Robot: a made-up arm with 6 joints. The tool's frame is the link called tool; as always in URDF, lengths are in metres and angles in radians. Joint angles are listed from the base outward.
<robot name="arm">
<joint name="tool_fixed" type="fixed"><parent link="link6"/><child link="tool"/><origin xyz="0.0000 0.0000 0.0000" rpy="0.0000 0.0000 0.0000"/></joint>
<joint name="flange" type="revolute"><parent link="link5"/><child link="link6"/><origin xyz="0.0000 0.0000 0.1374" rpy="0.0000 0.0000 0.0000"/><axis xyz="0 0 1"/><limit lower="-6.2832" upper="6.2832"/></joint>
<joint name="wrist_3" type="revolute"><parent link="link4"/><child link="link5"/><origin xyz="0.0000 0.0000 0.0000" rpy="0.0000 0.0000 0.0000"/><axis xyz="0 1 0"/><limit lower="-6.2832" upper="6.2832"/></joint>
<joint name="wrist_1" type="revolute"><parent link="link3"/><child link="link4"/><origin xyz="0.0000 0.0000 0.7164" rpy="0.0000 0.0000 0.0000"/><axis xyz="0 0 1"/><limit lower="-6.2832" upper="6.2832"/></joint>
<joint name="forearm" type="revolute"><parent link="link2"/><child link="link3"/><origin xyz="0.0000 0.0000 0.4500" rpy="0.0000 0.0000 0.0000"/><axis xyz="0 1 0"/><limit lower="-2.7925" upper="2.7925"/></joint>
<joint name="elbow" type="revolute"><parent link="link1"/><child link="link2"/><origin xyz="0.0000 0.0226 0.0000" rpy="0.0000 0.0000 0.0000"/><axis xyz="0 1 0"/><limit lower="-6.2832" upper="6.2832"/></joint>
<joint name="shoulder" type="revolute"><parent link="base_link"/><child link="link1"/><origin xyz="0.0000 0.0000 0.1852" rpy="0.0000 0.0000 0.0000"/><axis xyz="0 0 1"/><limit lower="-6.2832" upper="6.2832"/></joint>
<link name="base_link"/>
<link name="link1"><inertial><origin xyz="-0.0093 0.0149 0.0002"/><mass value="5.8"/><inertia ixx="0.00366" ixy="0" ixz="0" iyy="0.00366" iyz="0" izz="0.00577"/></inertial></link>
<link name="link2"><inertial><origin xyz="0.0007 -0.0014 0.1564"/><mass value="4.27"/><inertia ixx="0.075" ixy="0" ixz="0" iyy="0.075" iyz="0" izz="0.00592"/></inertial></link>
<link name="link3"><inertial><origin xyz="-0.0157 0.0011 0.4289"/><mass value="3.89"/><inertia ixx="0.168" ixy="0" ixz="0" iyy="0.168" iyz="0" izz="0.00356"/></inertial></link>
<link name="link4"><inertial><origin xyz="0.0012 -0.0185 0.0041"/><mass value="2.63"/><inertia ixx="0.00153" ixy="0" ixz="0" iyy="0.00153" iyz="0" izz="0.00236"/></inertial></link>
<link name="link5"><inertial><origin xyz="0.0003 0.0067 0.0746"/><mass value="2.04"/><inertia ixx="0.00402" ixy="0" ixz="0" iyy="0.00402" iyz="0" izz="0.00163"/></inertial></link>
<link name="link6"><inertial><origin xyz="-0.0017 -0.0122 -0.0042"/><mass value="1.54"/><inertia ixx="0.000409" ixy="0" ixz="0" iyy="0.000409" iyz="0" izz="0.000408"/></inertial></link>
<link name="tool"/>
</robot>
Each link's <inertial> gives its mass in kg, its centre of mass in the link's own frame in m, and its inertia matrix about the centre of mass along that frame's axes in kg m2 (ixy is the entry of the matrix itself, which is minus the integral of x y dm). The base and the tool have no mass. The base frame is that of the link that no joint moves.
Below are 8 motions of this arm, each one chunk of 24 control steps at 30 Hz.
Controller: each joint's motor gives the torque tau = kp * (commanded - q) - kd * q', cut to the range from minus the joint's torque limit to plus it. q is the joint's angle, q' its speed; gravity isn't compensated. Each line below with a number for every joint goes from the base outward.
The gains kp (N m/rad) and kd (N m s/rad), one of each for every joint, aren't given. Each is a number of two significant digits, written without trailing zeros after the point. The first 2 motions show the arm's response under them.
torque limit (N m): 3.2 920 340 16 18 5.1
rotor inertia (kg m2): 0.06 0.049 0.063 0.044 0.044 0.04
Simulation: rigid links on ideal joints. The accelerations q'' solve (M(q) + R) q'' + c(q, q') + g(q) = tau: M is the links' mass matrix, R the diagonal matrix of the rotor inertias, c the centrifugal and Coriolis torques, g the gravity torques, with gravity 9.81 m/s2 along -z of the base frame. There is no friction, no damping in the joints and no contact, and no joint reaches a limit. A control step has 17 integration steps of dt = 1/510 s. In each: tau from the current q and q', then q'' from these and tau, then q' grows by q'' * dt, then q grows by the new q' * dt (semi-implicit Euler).
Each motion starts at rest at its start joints. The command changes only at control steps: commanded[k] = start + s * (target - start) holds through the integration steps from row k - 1 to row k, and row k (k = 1, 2, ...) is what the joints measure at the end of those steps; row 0 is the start. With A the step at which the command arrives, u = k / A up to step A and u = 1 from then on. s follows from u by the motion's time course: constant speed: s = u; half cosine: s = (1 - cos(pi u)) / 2; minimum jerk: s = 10 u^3 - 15 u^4 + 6 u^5; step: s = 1 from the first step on.
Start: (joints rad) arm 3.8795 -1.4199 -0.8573 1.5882 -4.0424 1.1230
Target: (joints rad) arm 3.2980 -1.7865 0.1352 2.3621 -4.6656 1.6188
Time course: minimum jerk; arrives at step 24
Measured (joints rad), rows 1 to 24:
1: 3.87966 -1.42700 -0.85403 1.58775 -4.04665 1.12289
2: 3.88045 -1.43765 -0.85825 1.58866 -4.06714 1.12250
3: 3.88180 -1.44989 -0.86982 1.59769 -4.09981 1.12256
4: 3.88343 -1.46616 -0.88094 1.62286 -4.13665 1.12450
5: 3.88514 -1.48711 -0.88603 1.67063 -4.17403 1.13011
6: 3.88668 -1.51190 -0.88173 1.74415 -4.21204 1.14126
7: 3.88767 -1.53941 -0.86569 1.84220 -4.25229 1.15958
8: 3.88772 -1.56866 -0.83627 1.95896 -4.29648 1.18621
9: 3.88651 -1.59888 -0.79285 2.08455 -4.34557 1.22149
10: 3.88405 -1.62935 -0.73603 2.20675 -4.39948 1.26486
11: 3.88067 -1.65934 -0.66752 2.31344 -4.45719 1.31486
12: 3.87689 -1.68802 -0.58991 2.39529 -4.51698 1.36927
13: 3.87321 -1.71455 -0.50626 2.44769 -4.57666 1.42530
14: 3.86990 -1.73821 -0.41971 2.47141 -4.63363 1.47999
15: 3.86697 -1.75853 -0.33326 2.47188 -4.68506 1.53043
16: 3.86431 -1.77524 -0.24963 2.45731 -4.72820 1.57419
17: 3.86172 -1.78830 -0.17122 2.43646 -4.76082 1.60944
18: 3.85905 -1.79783 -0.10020 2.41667 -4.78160 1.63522
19: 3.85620 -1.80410 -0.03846 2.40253 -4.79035 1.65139
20: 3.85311 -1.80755 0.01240 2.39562 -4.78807 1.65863
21: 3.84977 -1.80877 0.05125 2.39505 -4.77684 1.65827
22: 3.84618 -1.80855 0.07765 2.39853 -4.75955 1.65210
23: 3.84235 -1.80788 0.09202 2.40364 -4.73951 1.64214
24: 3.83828 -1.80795 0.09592 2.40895 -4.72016 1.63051
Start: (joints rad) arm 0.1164 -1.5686 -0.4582 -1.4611 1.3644 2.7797
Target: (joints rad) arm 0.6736 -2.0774 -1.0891 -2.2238 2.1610 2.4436
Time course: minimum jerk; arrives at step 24
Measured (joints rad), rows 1 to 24:
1: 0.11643 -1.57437 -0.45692 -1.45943 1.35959 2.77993
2: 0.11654 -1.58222 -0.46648 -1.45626 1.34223 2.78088
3: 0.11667 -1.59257 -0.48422 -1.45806 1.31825 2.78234
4: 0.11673 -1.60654 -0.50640 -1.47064 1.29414 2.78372
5: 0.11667 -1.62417 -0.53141 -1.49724 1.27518 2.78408
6: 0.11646 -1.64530 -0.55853 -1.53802 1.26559 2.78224
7: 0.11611 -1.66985 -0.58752 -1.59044 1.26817 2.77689
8: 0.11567 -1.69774 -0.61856 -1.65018 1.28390 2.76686
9: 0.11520 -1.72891 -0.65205 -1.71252 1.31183 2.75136
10: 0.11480 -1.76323 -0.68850 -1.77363 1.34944 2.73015
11: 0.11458 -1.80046 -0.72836 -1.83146 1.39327 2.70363
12: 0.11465 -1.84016 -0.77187 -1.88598 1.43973 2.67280
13: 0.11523 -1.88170 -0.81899 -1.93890 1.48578 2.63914
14: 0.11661 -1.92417 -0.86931 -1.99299 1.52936 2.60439
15: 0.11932 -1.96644 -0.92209 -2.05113 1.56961 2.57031
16: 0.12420 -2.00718 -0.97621 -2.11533 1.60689 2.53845
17: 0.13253 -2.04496 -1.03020 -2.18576 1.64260 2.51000
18: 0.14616 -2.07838 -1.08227 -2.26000 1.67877 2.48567
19: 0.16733 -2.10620 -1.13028 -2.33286 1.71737 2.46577
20: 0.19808 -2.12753 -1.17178 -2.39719 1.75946 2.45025
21: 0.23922 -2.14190 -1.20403 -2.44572 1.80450 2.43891
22: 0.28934 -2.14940 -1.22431 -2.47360 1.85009 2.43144
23: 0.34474 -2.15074 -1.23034 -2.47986 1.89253 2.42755
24: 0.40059 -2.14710 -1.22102 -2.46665 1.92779 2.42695
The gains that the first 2 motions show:
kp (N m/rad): 6.1 1700 420 14 17 5.9
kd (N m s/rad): 0.3 51 12 0.29 0.69 0.14
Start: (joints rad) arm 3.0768 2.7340 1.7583 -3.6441 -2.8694 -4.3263
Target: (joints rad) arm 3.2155 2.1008 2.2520 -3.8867 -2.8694 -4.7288
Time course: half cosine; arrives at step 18
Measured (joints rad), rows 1 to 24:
1: 3.07693 2.73404 1.75015 -3.64520 -2.87059 -4.32641
2: 3.07767 2.72723 1.73498 -3.64886 -2.87409 -4.32716
3: 3.07949 2.70717 1.72232 -3.65606 -2.88207 -4.32973
4: 3.08270 2.67375 1.71608 -3.66770 -2.89834 -4.33559
5: 3.08749 2.63017 1.71683 -3.68418 -2.92559 -4.34620
6: 3.09402 2.57990 1.72454 -3.70496 -2.96354 -4.36270
7: 3.10231 2.52551 1.73965 -3.72834 -3.00881 -4.38576
8: 3.11215 2.46884 1.76269 -3.75169 -3.05581 -4.41549
9: 3.12291 2.41155 1.79369 -3.77238 -3.09815 -4.45145
10: 3.13360 2.35536 1.83194 -3.78875 -3.12998 -4.49270
11: 3.14315 2.30197 1.87607 -3.80100 -3.14717 -4.53784
12: 3.15070 2.25291 1.92432 -3.81104 -3.14800 -4.58503
13: 3.15590 2.20936 1.97458 -3.82170 -3.13319 -4.63208
14: 3.15892 2.17226 2.02451 -3.83539 -3.10533 -4.67656
15: 3.16024 2.14231 2.07159 -3.85302 -3.06828 -4.71599
16: 3.16052 2.12008 2.11321 -3.87347 -3.02647 -4.74806
17: 3.16043 2.10602 2.14687 -3.89389 -2.98445 -4.77082
18: 3.16059 2.10044 2.17034 -3.91066 -2.94641 -4.78292
19: 3.16166 2.10140 2.18327 -3.92080 -2.91551 -4.78399
20: 3.16426 2.10423 2.18770 -3.92340 -2.89343 -4.77505
21: 3.16871 2.10553 2.18579 -3.91974 -2.88124 -4.75847
22: 3.17493 2.10480 2.17870 -3.91258 -2.87971 -4.73750
23: 3.18264 2.10293 2.16740 -3.90515 -2.88870 -4.71563
24: 3.19147 2.10069 2.15329 -3.90008 -2.90675 -4.69602

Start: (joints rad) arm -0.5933 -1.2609 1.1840 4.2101 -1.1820 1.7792
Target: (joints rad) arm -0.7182 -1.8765 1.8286 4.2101 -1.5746 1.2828
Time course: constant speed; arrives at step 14
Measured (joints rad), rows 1 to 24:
1: -0.59357 -1.28796 1.21785 4.21400 -1.16457 1.77587
2: -0.59362 -1.33809 1.27620 4.21292 -1.16705 1.76527
3: -0.59318 -1.39119 1.33152 4.20047 -1.21911 1.74513
4: -0.59280 -1.44104 1.37681 4.18118 -1.31360 1.71430
5: -0.59318 -1.48870 1.41523 4.16423 -1.42616 1.67300
6: -0.59445 -1.53619 1.45091 4.15704 -1.53352 1.62288
7: -0.59627 -1.58412 1.48583 4.16334 -1.62125 1.56662
8: -0.59825 -1.63200 1.52050 4.18361 -1.68359 1.50739
9: -0.60010 -1.67925 1.55520 4.21577 -1.72095 1.44831
10: -0.60173 -1.72562 1.59049 4.25571 -1.73785 1.39216
11: -0.60315 -1.77112 1.62708 4.29812 -1.74123 1.34104
12: -0.60436 -1.81590 1.66555 4.33733 -1.73892 1.29621
13: -0.60536 -1.86007 1.70629 4.36820 -1.73801 1.25799
14: -0.60612 -1.90374 1.74948 4.38697 -1.74375 1.22582
15: -0.60729 -1.92904 1.77775 4.38694 -1.78430 1.20067
16: -0.60925 -1.93087 1.78656 4.36693 -1.84992 1.18502
17: -0.61146 -1.92276 1.78844 4.33253 -1.90068 1.18055
18: -0.61332 -1.91528 1.79268 4.29080 -1.91407 1.18741
19: -0.61481 -1.91114 1.80115 4.24838 -1.89223 1.20415
20: -0.61635 -1.90884 1.81180 4.21047 -1.85000 1.22799
21: -0.61833 -1.90665 1.82239 4.18040 -1.80301 1.25535
22: -0.62094 -1.90415 1.83173 4.15960 -1.76226 1.28239
23: -0.62425 -1.90178 1.83947 4.14797 -1.73373 1.30557
24: -0.62829 -1.90006 1.84542 4.14430 -1.71951 1.32210

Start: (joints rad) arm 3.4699 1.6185 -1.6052 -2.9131 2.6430 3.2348
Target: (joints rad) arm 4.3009 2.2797 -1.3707 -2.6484 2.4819 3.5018
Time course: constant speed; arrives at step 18
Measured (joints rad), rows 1 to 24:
1: 3.47035 1.63835 -1.62154 -2.91056 2.63155 3.23662
2: 3.47166 1.67800 -1.64832 -2.90356 2.61255 3.24218
3: 3.47395 1.72057 -1.66504 -2.89216 2.59714 3.25218
4: 3.47726 1.75899 -1.66316 -2.87688 2.58844 3.26668
5: 3.48144 1.79433 -1.64362 -2.85842 2.58354 3.28524
6: 3.48621 1.83010 -1.61103 -2.83779 2.57978 3.30684
7: 3.49122 1.86854 -1.56980 -2.81612 2.57777 3.32996
8: 3.49620 1.90997 -1.52319 -2.79417 2.58049 3.35277
9: 3.50099 1.95370 -1.47370 -2.77202 2.59093 3.37348
10: 3.50552 1.99886 -1.42366 -2.74927 2.61047 3.39065
11: 3.50983 2.04475 -1.37532 -2.72542 2.63842 3.40337
12: 3.51402 2.09078 -1.33067 -2.70047 2.67238 3.41144
13: 3.51817 2.13631 -1.29110 -2.67511 2.70880 3.41538
14: 3.52239 2.18069 -1.25741 -2.65075 2.74344 3.41635
15: 3.52681 2.22337 -1.22990 -2.62897 2.77200 3.41604
16: 3.53157 2.26398 -1.20852 -2.61092 2.79073 3.41639
17: 3.53681 2.30238 -1.19296 -2.59684 2.79713 3.41929
18: 3.54263 2.33868 -1.18268 -2.58588 2.79034 3.42633
19: 3.54893 2.36269 -1.16620 -2.57793 2.78235 3.43668
20: 3.55552 2.37176 -1.14361 -2.57286 2.78193 3.44794
21: 3.56236 2.37336 -1.12674 -2.57018 2.78706 3.45814
22: 3.56950 2.37255 -1.12262 -2.56992 2.79373 3.46579
23: 3.57707 2.36991 -1.13091 -2.57238 2.79821 3.47003
24: 3.58518 2.36459 -1.14825 -2.57756 2.79659 3.47085

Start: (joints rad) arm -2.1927 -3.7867 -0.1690 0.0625 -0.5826 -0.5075
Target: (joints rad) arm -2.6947 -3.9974 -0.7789 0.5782 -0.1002 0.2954
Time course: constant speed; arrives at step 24
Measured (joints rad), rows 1 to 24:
1: -2.19269 -3.78478 -0.16816 0.06609 -0.56899 -0.50444
2: -2.19260 -3.78147 -0.16389 0.07917 -0.53082 -0.49342
3: -2.19240 -3.77770 -0.15808 0.10530 -0.46963 -0.47104
4: -2.19227 -3.77414 -0.15268 0.14471 -0.39174 -0.43567
5: -2.19246 -3.77139 -0.14926 0.19407 -0.30643 -0.38765
6: -2.19314 -3.76992 -0.14908 0.24705 -0.22370 -0.32918
7: -2.19428 -3.77011 -0.15309 0.29590 -0.15196 -0.26397
8: -2.19565 -3.77227 -0.16204 0.33399 -0.09656 -0.19673
9: -2.19701 -3.77667 -0.17646 0.35802 -0.05909 -0.13237
10: -2.19820 -3.78349 -0.19664 0.36899 -0.03795 -0.07522
11: -2.19925 -3.79277 -0.22256 0.37141 -0.02951 -0.02838
12: -2.20023 -3.80437 -0.25387 0.37148 -0.02957 0.00676
13: -2.20127 -3.81802 -0.28988 0.37488 -0.03452 0.03060
14: -2.20242 -3.83326 -0.32964 0.38520 -0.04195 0.04516
15: -2.20374 -3.84954 -0.37200 0.40326 -0.05060 0.05363
16: -2.20526 -3.86623 -0.41568 0.42742 -0.05989 0.05978
17: -2.20699 -3.88273 -0.45939 0.45457 -0.06941 0.06734
18: -2.20897 -3.89847 -0.50192 0.48138 -0.07845 0.07944
19: -2.21124 -3.91300 -0.54217 0.50534 -0.08588 0.09822
20: -2.21384 -3.92600 -0.57922 0.52539 -0.09021 0.12467
21: -2.21683 -3.93728 -0.61240 0.54201 -0.08985 0.15860
22: -2.22024 -3.94681 -0.64130 0.55683 -0.08338 0.19884
23: -2.22412 -3.95466 -0.66581 0.57199 -0.06978 0.24353
24: -2.22850 -3.96100 -0.68611 0.58931 -0.04864 0.29046

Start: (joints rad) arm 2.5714 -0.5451 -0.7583 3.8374 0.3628 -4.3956
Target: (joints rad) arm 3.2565 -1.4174 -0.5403 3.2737 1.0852 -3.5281
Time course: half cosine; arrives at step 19
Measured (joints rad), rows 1 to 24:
1: 2.57126 -0.54835 -0.76116 3.83817 0.36565 -4.39495
2: 2.57079 -0.56166 -0.76304 3.83775 0.37779 -4.39196
3: 2.57005 -0.58745 -0.75992 3.83179 0.40017 -4.38382
4: 2.56926 -0.62492 -0.75266 3.81654 0.43008 -4.36709
5: 2.56865 -0.67279 -0.74282 3.78971 0.46475 -4.33852
6: 2.56835 -0.72986 -0.73166 3.75089 0.50233 -4.29574
7: 2.56845 -0.79491 -0.72036 3.70144 0.54179 -4.23775
8: 2.56900 -0.86652 -0.71011 3.64395 0.58267 -4.16516
9: 2.57000 -0.94309 -0.70214 3.58167 0.62495 -4.08015
10: 2.57145 -1.02280 -0.69752 3.51793 0.66891 -3.98622
11: 2.57334 -1.10372 -0.69712 3.45574 0.71495 -3.88780
12: 2.57569 -1.18381 -0.70152 3.39768 0.76330 -3.78977
13: 2.57852 -1.26092 -0.71095 3.34582 0.81391 -3.69699
14: 2.58184 -1.33291 -0.72528 3.30181 0.86625 -3.61389
15: 2.58565 -1.39766 -0.74397 3.26689 0.91929 -3.54412
16: 2.58993 -1.45317 -0.76609 3.24174 0.97147 -3.49034
17: 2.59467 -1.49764 -0.79031 3.22643 1.02077 -3.45413
18: 2.59980 -1.52959 -0.81499 3.22031 1.06477 -3.43594
19: 2.60527 -1.54792 -0.83828 3.22212 1.10074 -3.43526
20: 2.61100 -1.55432 -0.85504 3.22980 1.12908 -3.45037
21: 2.61693 -1.55297 -0.85813 3.24027 1.15175 -3.47778
22: 2.62305 -1.54684 -0.84451 3.25002 1.16573 -3.51213
23: 2.62937 -1.53704 -0.81588 3.25630 1.16485 -3.54711
24: 2.63591 -1.52413 -0.77637 3.25793 1.14532 -3.57670

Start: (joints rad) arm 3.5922 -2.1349 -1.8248 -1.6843 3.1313 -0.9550
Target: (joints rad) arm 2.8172 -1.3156 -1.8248 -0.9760 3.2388 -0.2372
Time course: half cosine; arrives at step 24
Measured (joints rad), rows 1 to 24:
1: 3.59189 -2.14003 -1.81451 -1.68367 3.13130 -0.95497
2: 3.58900 -2.14272 -1.79654 -1.68078 3.13113 -0.95451
3: 3.58180 -2.13294 -1.78155 -1.67322 3.13068 -0.95229
4: 3.57019 -2.11047 -1.77135 -1.65839 3.12972 -0.94642
5: 3.55503 -2.07932 -1.76372 -1.63450 3.12802 -0.93487
6: 3.53745 -2.04305 -1.75681 -1.60113 3.12548 -0.91595
7: 3.51858 -2.00318 -1.75054 -1.55935 3.12225 -0.88856
8: 3.49944 -1.95998 -1.74585 -1.51136 3.11877 -0.85235
9: 3.48088 -1.91348 -1.74354 -1.45993 3.11574 -0.80777
10: 3.46343 -1.86413 -1.74376 -1.40780 3.11404 -0.75599
11: 3.44727 -1.81272 -1.74608 -1.35711 3.11448 -0.69874
12: 3.43232 -1.76017 -1.74983 -1.30910 3.11756 -0.63816
13: 3.41834 -1.70740 -1.75432 -1.26412 3.12340 -0.57651
14: 3.40504 -1.65521 -1.75903 -1.22180 3.13175 -0.51602
15: 3.39215 -1.60439 -1.76354 -1.18147 3.14205 -0.45865
16: 3.37941 -1.55571 -1.76756 -1.14257 3.15353 -0.40598
17: 3.36663 -1.50997 -1.77092 -1.10492 3.16534 -0.35912
18: 3.35363 -1.46794 -1.77354 -1.06891 3.17661 -0.31876
19: 3.34028 -1.43038 -1.77547 -1.03544 3.18661 -0.28515
20: 3.32647 -1.39800 -1.77681 -1.00576 3.19481 -0.25826
21: 3.31212 -1.37141 -1.77771 -0.98117 3.20091 -0.23785
22: 3.29714 -1.35116 -1.77832 -0.96283 3.20489 -0.22356
23: 3.28144 -1.33765 -1.77872 -0.95151 3.20697 -0.21509
24: 3.26494 -1.33117 -1.77897 -0.94755 3.20750 -0.21218

